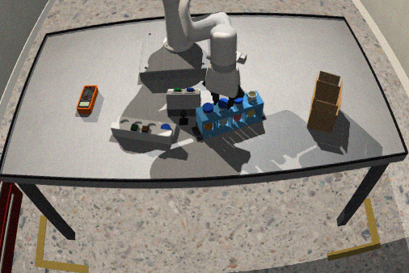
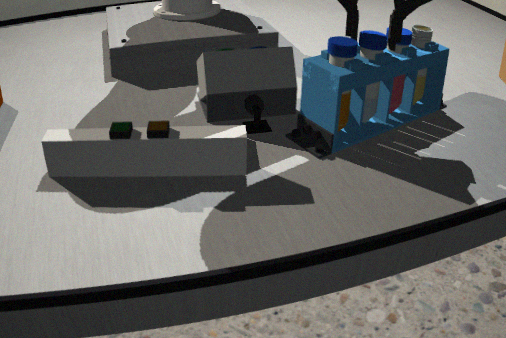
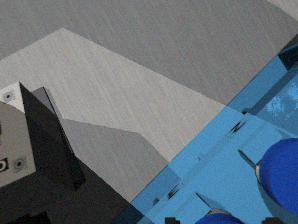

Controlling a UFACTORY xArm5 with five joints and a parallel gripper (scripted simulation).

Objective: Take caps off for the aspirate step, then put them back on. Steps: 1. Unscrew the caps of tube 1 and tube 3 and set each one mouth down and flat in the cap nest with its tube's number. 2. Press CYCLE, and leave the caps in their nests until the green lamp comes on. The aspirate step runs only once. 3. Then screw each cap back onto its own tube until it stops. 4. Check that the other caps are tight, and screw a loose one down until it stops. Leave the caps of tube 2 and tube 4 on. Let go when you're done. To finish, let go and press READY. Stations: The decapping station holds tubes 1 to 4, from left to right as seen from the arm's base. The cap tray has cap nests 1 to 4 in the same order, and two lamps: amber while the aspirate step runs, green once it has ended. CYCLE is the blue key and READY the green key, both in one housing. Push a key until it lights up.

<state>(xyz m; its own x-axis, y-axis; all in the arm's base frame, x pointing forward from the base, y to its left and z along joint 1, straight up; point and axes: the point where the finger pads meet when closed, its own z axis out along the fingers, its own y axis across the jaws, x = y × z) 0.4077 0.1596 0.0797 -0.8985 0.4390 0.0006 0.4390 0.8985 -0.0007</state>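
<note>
The blue cap lies 20 mm behind my hand, 50 mm to the left of it and 10 mm below it. Round my hand: blue key 120 mm behind, 110 mm to the right, 60 mm below; then green key 120 mm behind, 150 mm to the right, 60 mm below; then grey key housing 100 mm behind, 130 mm to the right, 80 mm below.
</note>
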